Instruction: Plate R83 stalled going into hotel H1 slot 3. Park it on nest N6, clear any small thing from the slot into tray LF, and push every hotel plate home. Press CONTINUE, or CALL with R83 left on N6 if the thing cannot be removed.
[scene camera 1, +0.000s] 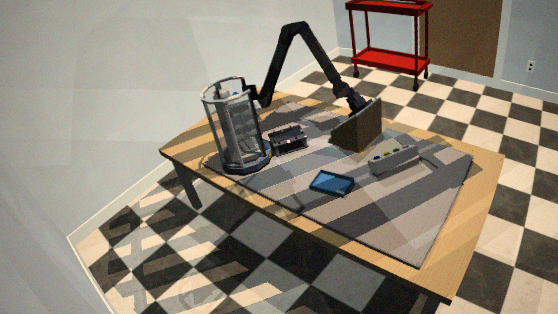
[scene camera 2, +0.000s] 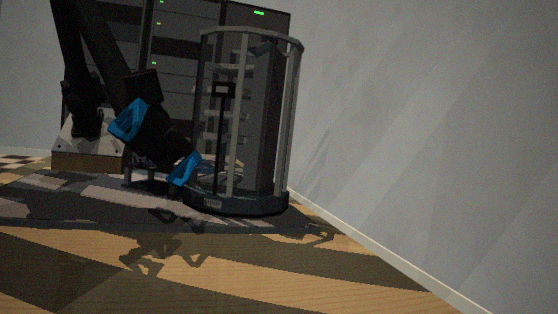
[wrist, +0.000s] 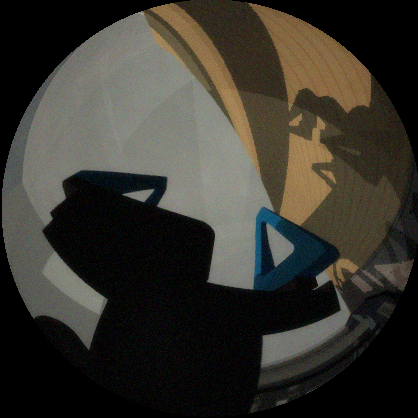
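Where they show: gripper, between the fingertips: (scene camera 2: 158, 162) (wrist: 213, 196); arm's base, origin of its link: (scene camera 1: 361, 109) (scene camera 2: 88, 124).
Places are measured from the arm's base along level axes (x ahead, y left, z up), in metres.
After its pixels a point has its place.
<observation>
The hotel tower (scene camera 1: 241, 165) {x 0.517, y -0.320, z -0.083 m} (scene camera 2: 240, 204) {x 0.406, y -0.515, z -0.108 m} is a clear cylinder with grey posts, a dark blue base and several stacked levels inside; which level holds R83, and any small thing in a slot, I cannot tell. A low dark frame (scene camera 1: 288, 140) {x 0.282, y -0.236, z -0.074 m}, perhaps the nest, stands beside it. The blue tray (scene camera 1: 332, 183) {x 0.380, y 0.063, z -0.133 m} lies on the mat. The grey button box (scene camera 1: 395, 161) {x 0.194, y 0.265, z -0.078 m} has coloured buttons on top. My gripper (scene camera 2: 156, 145) {x 0.244, y -0.680, z -0.008 m} (wrist: 213, 196) {x 0.244, y -0.680, z -0.008 m} is open and empty, its blue fingertips wide apart. It hangs above the mat; in scene camera 1 its fingers are hidden behind a brown panel.
The upright brown panel (scene camera 1: 367, 130) {x 0.064, y 0.063, z -0.063 m} stands on the mat (scene camera 1: 400, 245) {x 0.533, y 0.448, z -0.135 m} between the gripper and the button box. A server cabinet (scene camera 2: 260, 25) stands behind the hotel in scene camera 2. A red cart (scene camera 1: 390, 60) stands on the floor beyond the table.
</observation>
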